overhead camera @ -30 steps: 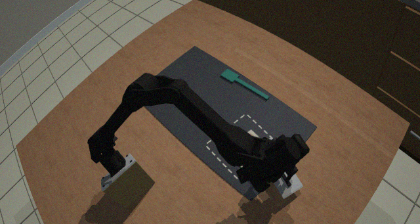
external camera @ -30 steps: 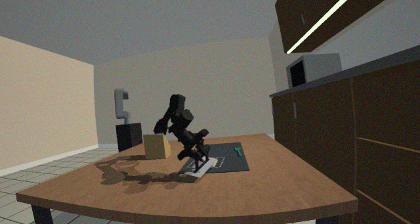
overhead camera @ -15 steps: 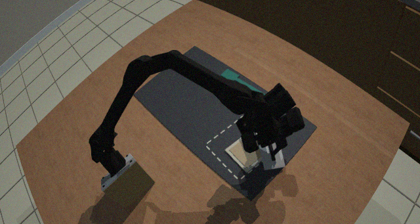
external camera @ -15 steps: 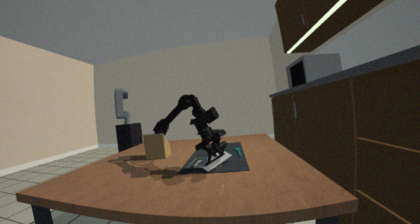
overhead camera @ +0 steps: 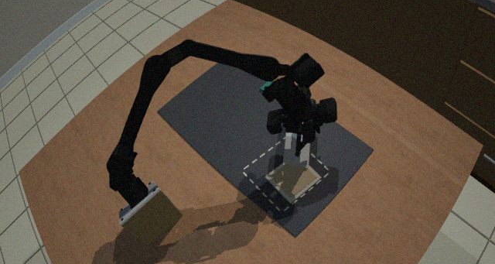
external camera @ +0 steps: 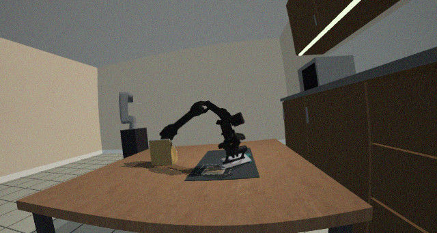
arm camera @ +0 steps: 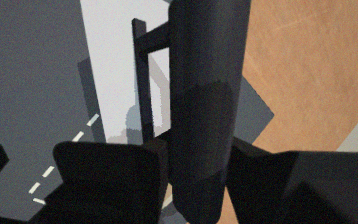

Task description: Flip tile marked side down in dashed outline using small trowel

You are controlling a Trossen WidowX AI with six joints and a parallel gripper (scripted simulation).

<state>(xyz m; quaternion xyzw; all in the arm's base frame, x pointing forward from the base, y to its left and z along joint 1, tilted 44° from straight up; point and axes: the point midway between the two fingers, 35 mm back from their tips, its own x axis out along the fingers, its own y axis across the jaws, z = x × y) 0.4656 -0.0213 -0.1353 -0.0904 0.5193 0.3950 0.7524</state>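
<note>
The trowel is 20 mm behind my gripper tip and 20 mm to the left of it. From my gripper tip the other things lie so: dark mat (80 mm behind, 160 mm to the left, 80 mm below); tile (110 mm behind, 40 mm to the right, 50 mm below); teal flat tool (50 mm ahead, 190 mm to the left, 50 mm below).
</note>
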